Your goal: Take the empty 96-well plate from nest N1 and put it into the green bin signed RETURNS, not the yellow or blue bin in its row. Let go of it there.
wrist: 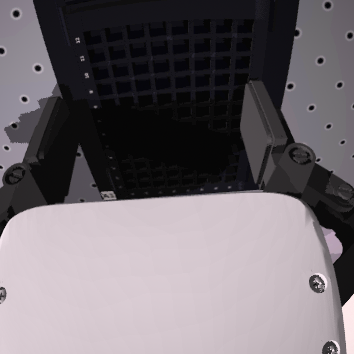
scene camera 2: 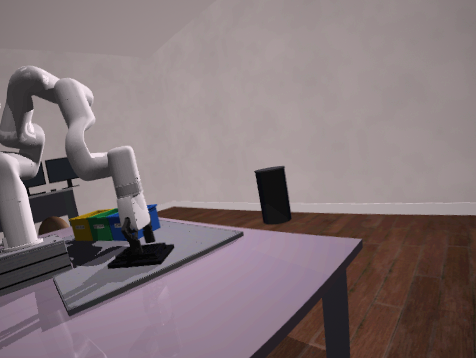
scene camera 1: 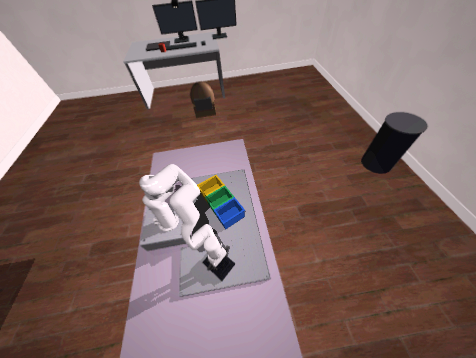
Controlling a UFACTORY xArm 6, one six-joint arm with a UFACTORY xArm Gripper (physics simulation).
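Seen in the pictures: gripper, fingertip midpoint: (wrist: 155, 108) (scene camera 2: 144, 247) (scene camera 1: 220, 261); arm's base, origin of the base link: (scene camera 2: 23, 246) (scene camera 1: 169, 222).
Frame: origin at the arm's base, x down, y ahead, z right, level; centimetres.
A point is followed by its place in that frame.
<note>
The dark 96-well plate (wrist: 170, 65) {x 5.7, y 34.5, z 28.0 cm} sits in the black nest (wrist: 289, 45) {x 7.1, y 30.7, z 32.5 cm} (scene camera 2: 118, 263) {x 7.0, y 24.8, z 27.0 cm} on the grey board; in the scene views, plate and nest blend together. The N1 sign cannot be read. My gripper (wrist: 155, 108) {x 5.6, y 33.5, z 25.8 cm} (scene camera 2: 142, 245) {x 5.6, y 33.5, z 25.8 cm} (scene camera 1: 218, 256) {x 5.6, y 33.5, z 25.8 cm} is open and low over the plate, one finger at each long side, with nothing held. A shadow and the white wrist housing hide part of the plate's near end in the wrist view. The green bin (scene camera 1: 220, 196) {x 6.5, y 33.3, z -21.6 cm} (scene camera 2: 102, 233) {x 5.1, y 27.5, z -10.6 cm} stands between the yellow bin (scene camera 1: 211, 185) {x 6.1, y 26.2, z -32.4 cm} (scene camera 2: 81, 231) {x 4.0, y 20.4, z -22.4 cm} and the blue bin (scene camera 1: 231, 214) {x 7.7, y 41.0, z -6.3 cm} (scene camera 2: 114, 232) {x 4.9, y 31.3, z -4.4 cm}.
The perforated grey board (scene camera 1: 252, 250) {x 8.3, y 53.3, z 19.7 cm} (scene camera 2: 200, 240) {x 8.3, y 50.2, z 29.3 cm} (wrist: 320, 80) {x 8.3, y 26.6, z 32.9 cm} lies on the pale purple table (scene camera 1: 165, 320) {x 9.5, y 3.6, z 51.8 cm} (scene camera 2: 280, 260) {x 9.6, y 53.5, z 59.4 cm}. The three-bin row stands beyond the nest in scene camera 1. The arm's base stands on a raised grey block (scene camera 2: 35, 265) {x 4.3, y 3.3, z 12.2 cm} beside the board.
</note>
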